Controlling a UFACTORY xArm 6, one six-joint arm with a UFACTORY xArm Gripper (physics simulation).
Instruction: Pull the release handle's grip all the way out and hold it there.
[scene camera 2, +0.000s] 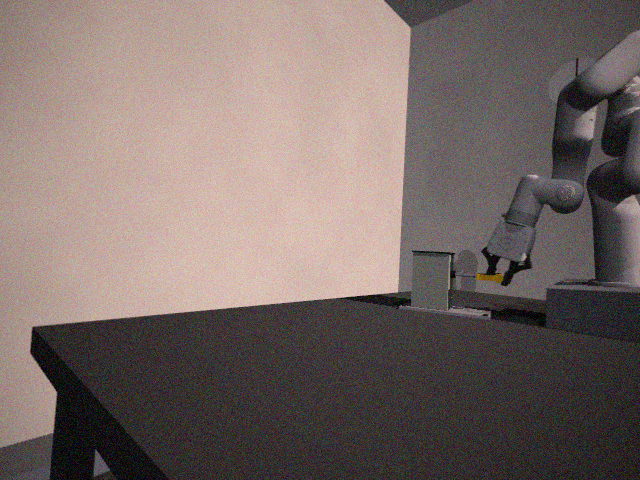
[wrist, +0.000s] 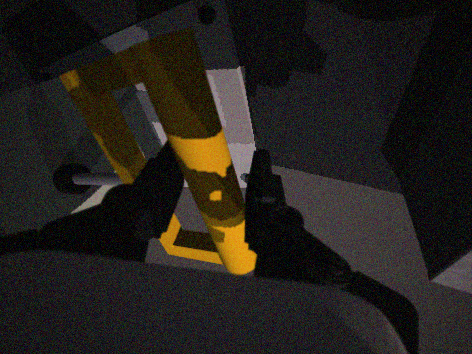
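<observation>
The release handle's yellow grip (scene camera 2: 487, 277) (wrist: 202, 156) is a frame with a thick round bar. It stands out from a pale grey-green box (scene camera 2: 430, 281) on a thin rod (scene camera 2: 465, 275) (wrist: 95, 179), with a stretch of rod showing between box and grip. My gripper (scene camera 2: 498, 278) (wrist: 217, 166) is shut on the thick bar, with one dark finger on each side. In the wrist view the left finger passes through the frame's opening and hides part of it. Whether the rod is at its full travel cannot be told.
The box stands on a light base plate (scene camera 2: 474, 312) at the far side of the dark table (scene camera 2: 310, 387). The robot's grey pedestal (scene camera 2: 589, 312) is to the right. A pale wall (scene camera 2: 206, 155) rises behind the table.
</observation>
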